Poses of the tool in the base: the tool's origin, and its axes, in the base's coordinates. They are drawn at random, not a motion.
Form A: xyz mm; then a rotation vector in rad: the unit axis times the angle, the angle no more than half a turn.
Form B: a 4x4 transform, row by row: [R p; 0 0 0 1], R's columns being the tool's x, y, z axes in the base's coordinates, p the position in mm. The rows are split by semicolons. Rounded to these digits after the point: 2 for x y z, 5 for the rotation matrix.
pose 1, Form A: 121.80 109.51 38.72 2.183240 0.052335 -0.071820
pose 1, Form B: 0.99739 0.06459 -0.03220 121.80; 0.01086 -0.57544 -0.81777 109.51; -0.07134 0.81529 -0.57464 38.72; 0 0 0 1
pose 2, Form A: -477.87 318.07 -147.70 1.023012 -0.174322 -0.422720
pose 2, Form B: 0.90595 0.25943 -0.33459 -477.87; -0.41987 0.44886 -0.78882 318.07; -0.05446 0.85512 0.51557 -147.70; 0 0 0 1
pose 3, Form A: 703.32 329.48 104.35 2.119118 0.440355 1.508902
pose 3, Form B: 0.33415 -0.02428 0.94221 703.32; 0.52725 -0.82381 -0.20821 329.48; 0.78125 0.56635 -0.26248 104.35; 0 0 0 1
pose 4, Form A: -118.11 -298.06 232.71 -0.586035 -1.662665 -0.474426
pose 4, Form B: -0.12308 0.61752 -0.77687 -118.11; 0.11457 0.78643 0.60697 -298.06; 0.98576 -0.01430 -0.16754 232.71; 0 0 0 1
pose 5, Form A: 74.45 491.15 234.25 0.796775 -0.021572 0.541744
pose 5, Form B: 0.86405 -0.46964 0.18124 74.45; 0.45374 0.57066 -0.68444 491.15; 0.21801 0.67363 0.70618 234.25; 0 0 0 1
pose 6, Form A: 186.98 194.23 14.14 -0.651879 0.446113 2.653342
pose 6, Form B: -0.82410 -0.42269 -0.37708 186.98; 0.27613 -0.88103 0.38410 194.23; -0.49458 0.21242 0.84278 14.14; 0 0 0 1
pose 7, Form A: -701.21 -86.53 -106.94 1.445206 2.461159 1.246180
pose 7, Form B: -0.56902 0.72241 0.39287 -701.21; 0.74424 0.24921 0.61967 -86.53; 0.34975 0.64500 -0.67945 -106.94; 0 0 0 1
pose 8, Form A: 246.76 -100.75 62.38 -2.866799 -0.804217 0.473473
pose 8, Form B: 0.80913 0.48542 -0.33118 246.76; 0.52511 -0.85024 0.03672 -100.75; -0.26376 -0.20362 -0.94285 62.38; 0 0 0 1
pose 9, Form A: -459.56 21.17 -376.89 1.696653 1.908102 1.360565
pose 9, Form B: -0.29207 0.64603 0.70522 -459.56; 0.87725 -0.11275 0.46660 21.17; 0.38095 0.75494 -0.53380 -376.89; 0 0 0 1
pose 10, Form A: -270.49 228.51 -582.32 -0.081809 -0.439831 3.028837
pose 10, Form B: -0.99538 -0.07129 -0.06425 -270.49; 0.08662 -0.95560 -0.28164 228.51; -0.04132 -0.28591 0.95737 -582.32; 0 0 0 1
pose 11, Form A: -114.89 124.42 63.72 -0.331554 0.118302 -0.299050
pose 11, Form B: 0.94920 0.26926 0.16284 -114.89; -0.30779 0.90208 0.30251 124.42; -0.06544 -0.33727 0.93913 63.72; 0 0 0 1
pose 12, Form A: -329.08 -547.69 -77.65 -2.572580 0.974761 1.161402
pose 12, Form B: 0.48747 -0.61925 -0.61555 -329.08; -0.49883 -0.77612 0.38574 -547.69; -0.71661 0.11902 -0.68724 -77.65; 0 0 0 1
